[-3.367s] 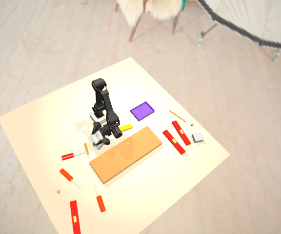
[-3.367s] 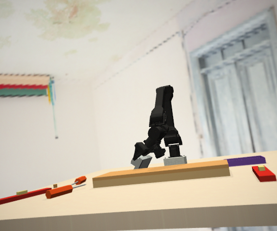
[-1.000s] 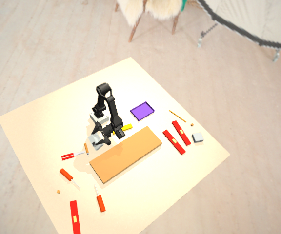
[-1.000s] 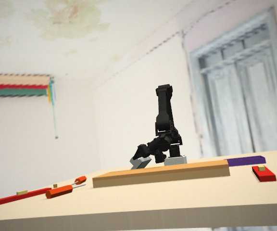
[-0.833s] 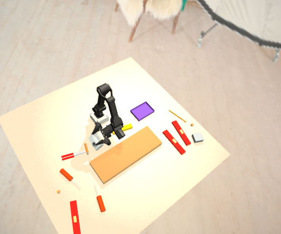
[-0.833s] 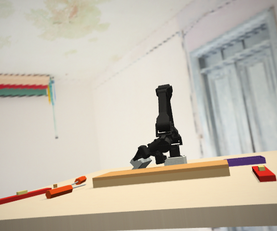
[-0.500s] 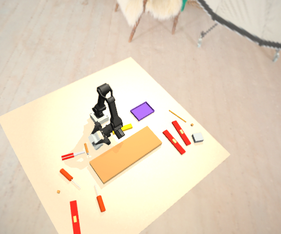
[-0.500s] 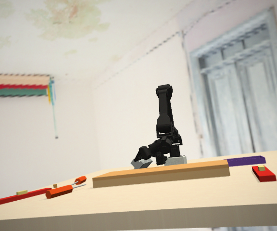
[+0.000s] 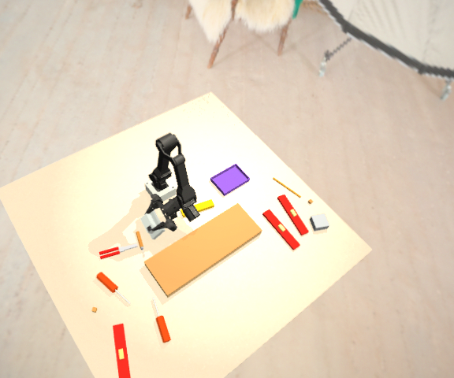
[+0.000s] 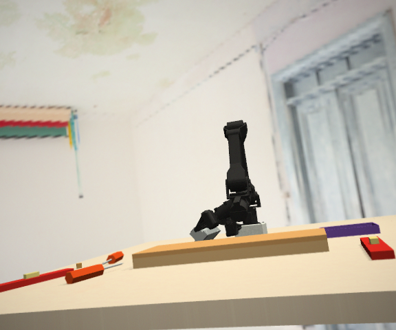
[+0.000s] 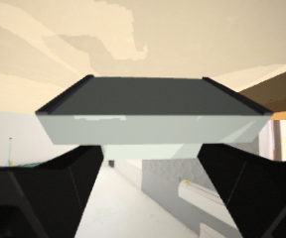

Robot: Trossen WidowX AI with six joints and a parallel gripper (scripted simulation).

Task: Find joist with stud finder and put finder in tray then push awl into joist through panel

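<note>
Right now the awl is 7 cm to the right of my gripper tip, 6 cm below it and 5 cm ahead of it. Round my gripper tip: square indicator (3 cm ahead, 1 cm to the right, 1 cm above); then stud finder (1 cm below, 1 cm ahead); then red-handled tool (16 cm to the right, 6 cm below, 1 cm ahead).
</note>
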